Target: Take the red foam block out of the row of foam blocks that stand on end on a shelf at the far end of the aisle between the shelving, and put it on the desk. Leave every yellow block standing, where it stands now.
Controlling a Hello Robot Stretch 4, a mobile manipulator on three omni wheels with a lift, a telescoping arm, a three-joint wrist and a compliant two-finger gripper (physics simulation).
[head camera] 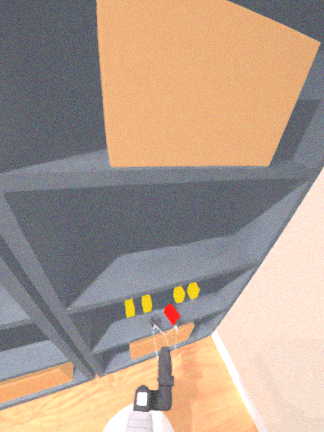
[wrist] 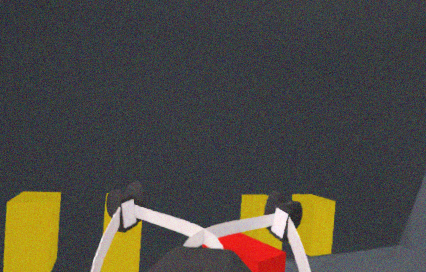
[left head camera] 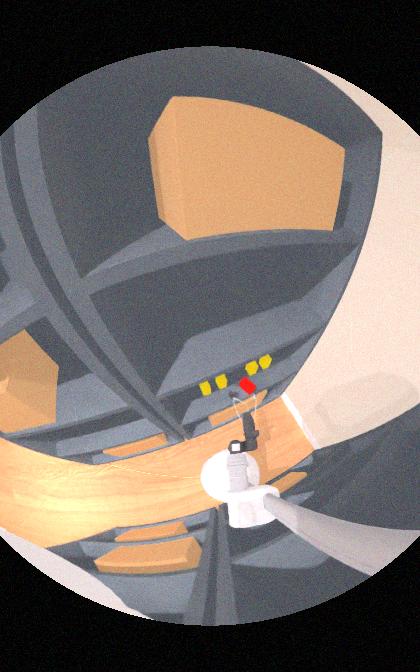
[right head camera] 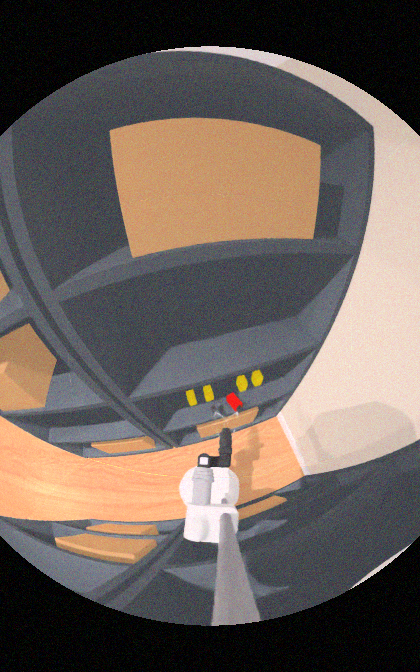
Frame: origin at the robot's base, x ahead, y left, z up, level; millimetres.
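Where they show: gripper, fingertip midpoint: (head camera: 165,317) (wrist: 205,202).
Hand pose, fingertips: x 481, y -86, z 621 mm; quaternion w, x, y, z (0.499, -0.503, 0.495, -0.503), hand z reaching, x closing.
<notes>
After its pixels a point has its place.
The red foam block (head camera: 172,314) {y -132, x 521, z 566 mm} (left head camera: 247,385) (right head camera: 234,401) (wrist: 252,248) {y -142, x 519, z 566 mm} sits askew in front of the yellow row, nearer the robot, over the gap between the two pairs; whether it stands or leans is unclear. Two yellow blocks stand left, the outer (head camera: 130,308) {y 109, x 523, z 596 mm} (wrist: 32,230) {y 104, x 519, z 564 mm} and the inner (head camera: 146,303) {y 22, x 558, z 595 mm} (wrist: 122,250) {y 11, x 553, z 537 mm}. Two stand right, the inner (head camera: 179,294) {y -175, x 628, z 596 mm} (wrist: 254,210) {y -163, x 631, z 580 mm} and the outer (head camera: 193,290) {y -267, x 662, z 594 mm} (wrist: 320,225) {y -280, x 658, z 556 mm}. My gripper (head camera: 166,326) (left head camera: 244,397) (right head camera: 226,411) (wrist: 205,202) {y -86, x 481, z 621 mm} is open. In the wrist view the red block shows low, toward the right finger, partly hidden by the gripper body. No desk shows.
A shelf board (head camera: 175,267) {y -96, x 540, z 963 mm} runs above the row. A large orange box (head camera: 200,90) {y -61, x 473, z 1566 mm} stands higher up, and a low orange box (head camera: 145,347) {y 8, x 448, z 227 mm} sits below. A shelf upright (head camera: 37,265) {y 281, x 328, z 1193 mm} is at the left. The pale wall (head camera: 295,300) {y -627, x 451, z 906 mm} is at the right. More shelving stands behind the arm.
</notes>
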